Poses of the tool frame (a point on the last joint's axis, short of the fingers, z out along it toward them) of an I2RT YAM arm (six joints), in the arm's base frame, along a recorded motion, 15 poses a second.
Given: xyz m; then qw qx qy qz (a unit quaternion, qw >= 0).
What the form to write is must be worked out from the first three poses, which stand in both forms.
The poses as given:
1: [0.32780, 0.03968, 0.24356, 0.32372, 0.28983, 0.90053, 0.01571]
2: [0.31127, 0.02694, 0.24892, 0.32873, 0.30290, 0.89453, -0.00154]
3: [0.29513, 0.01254, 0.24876, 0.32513, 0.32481, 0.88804, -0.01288]
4: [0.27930, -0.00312, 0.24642, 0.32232, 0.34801, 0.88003, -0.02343]
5: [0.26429, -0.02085, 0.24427, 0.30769, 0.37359, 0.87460, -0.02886]
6: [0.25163, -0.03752, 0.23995, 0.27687, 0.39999, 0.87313, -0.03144]
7: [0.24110, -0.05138, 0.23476, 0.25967, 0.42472, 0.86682, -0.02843]
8: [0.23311, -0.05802, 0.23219, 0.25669, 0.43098, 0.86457, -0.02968]
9: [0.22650, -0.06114, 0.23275, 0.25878, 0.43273, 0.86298, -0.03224]
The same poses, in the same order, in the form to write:
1: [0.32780, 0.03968, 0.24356, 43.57, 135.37, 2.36]
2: [0.31127, 0.02694, 0.24892, 45.42, 134.14, -0.23]
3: [0.29513, 0.01254, 0.24876, 48.79, 133.40, -1.93]
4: [0.27930, -0.00312, 0.24642, 52.35, 132.38, -3.52]
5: [0.26429, -0.02085, 0.24427, 56.60, 132.51, -4.37]
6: [0.25163, -0.03752, 0.23995, 61.55, 134.35, -4.84]
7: [0.24110, -0.05138, 0.23476, 65.93, 134.55, -4.41]
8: [0.23311, -0.05802, 0.23219, 67.00, 134.41, -4.61]
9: [0.22650, -0.06114, 0.23275, 67.20, 134.02, -5.01]
